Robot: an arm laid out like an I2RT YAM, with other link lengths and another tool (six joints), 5 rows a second.
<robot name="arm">
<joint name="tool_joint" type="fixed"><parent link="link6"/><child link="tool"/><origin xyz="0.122 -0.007 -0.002" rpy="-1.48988 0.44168 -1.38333"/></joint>
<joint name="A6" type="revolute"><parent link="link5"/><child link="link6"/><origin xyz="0.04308 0 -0.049" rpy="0 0 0"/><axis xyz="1 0 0"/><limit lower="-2.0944" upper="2.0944"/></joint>
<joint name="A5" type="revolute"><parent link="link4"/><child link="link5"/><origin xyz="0.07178 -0.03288 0.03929" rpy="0 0 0"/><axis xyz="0 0 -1"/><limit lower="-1.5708" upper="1.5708"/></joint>
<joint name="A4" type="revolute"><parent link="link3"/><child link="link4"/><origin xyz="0.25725 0.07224 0.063" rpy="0 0 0"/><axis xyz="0 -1 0"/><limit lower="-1.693" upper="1.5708"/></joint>
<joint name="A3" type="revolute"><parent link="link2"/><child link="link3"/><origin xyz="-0.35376 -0.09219 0" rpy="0 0 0"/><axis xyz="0 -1 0"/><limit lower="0" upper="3.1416"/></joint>
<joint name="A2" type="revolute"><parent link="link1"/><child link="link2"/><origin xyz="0.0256 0.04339 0.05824" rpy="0 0 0"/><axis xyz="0 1 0"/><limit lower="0" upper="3.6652"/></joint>
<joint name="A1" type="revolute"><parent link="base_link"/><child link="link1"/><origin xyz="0 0 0.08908" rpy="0 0 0"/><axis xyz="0 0 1"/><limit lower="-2.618" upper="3.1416"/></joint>
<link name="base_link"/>
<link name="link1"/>
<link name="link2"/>
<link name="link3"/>
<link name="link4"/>
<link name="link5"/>
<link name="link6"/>
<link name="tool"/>
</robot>
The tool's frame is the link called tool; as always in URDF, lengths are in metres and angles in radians.
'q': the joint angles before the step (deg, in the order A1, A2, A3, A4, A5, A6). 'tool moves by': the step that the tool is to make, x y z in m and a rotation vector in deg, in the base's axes. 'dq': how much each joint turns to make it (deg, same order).
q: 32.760, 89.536, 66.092, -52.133, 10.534, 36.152
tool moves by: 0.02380, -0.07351, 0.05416, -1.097, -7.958, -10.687
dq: -11.365, -5.363, 4.660, -2.985, 4.164, -2.091
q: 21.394, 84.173, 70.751, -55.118, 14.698, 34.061
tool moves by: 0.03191, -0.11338, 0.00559, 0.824, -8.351, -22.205
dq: -19.021, 0.064, -1.471, 9.114, 2.192, 2.620
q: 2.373, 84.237, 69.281, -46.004, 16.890, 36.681
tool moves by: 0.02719, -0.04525, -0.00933, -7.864, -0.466, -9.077
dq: -3.110, 6.168, 1.750, 4.203, 9.773, 1.529
